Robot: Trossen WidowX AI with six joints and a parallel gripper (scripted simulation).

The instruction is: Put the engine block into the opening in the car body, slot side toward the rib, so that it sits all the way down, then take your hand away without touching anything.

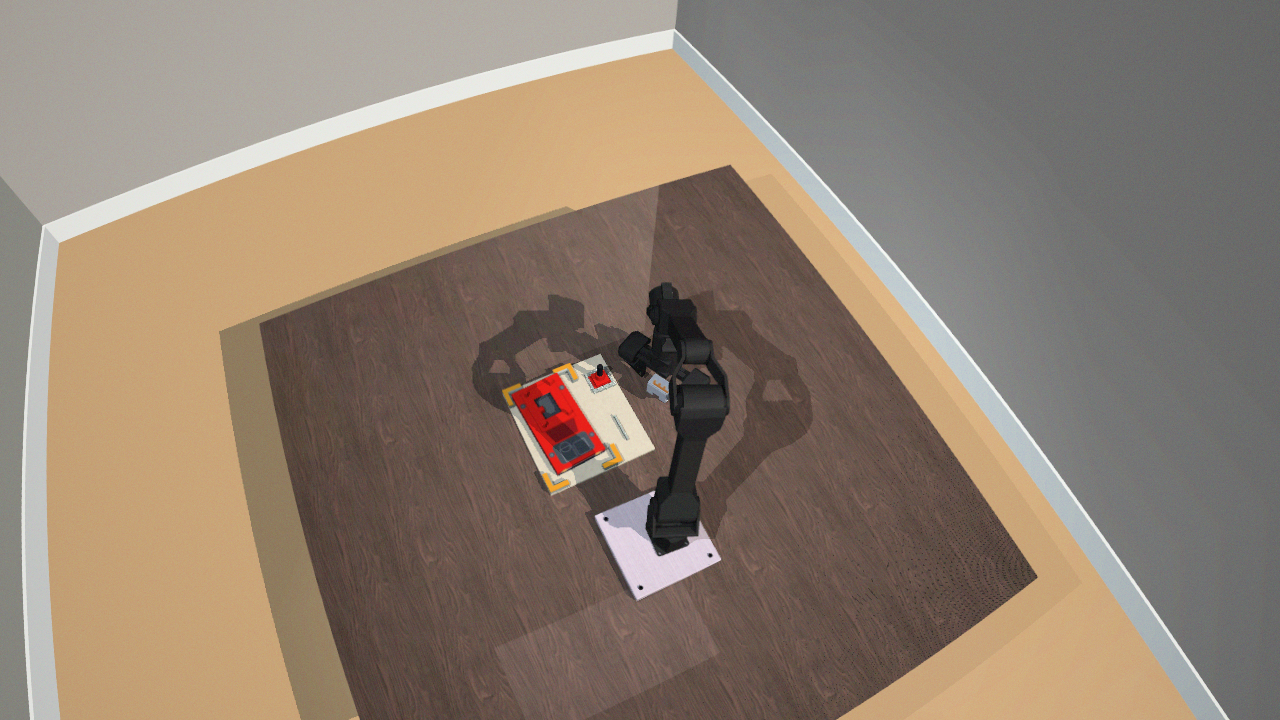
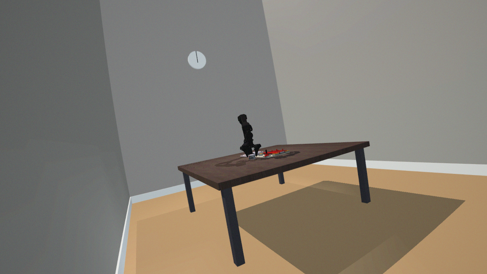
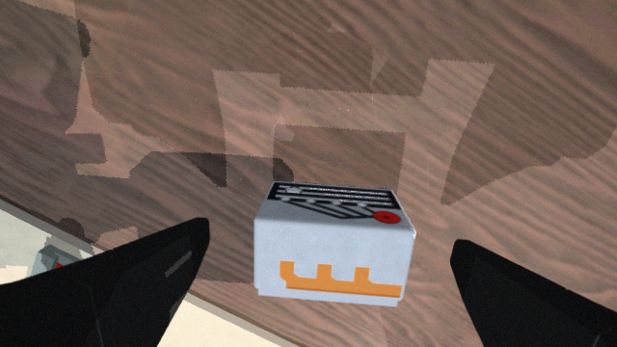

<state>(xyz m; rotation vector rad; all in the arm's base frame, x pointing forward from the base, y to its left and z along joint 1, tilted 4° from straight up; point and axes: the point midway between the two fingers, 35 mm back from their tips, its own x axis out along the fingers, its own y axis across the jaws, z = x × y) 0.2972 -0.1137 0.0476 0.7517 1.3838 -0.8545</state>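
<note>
Now: the engine block 10 mm below my gripper tip. From my gripper tip the other things lie so: dark post (70 mm ahead, 110 mm to the left, 10 mm above).
</note>
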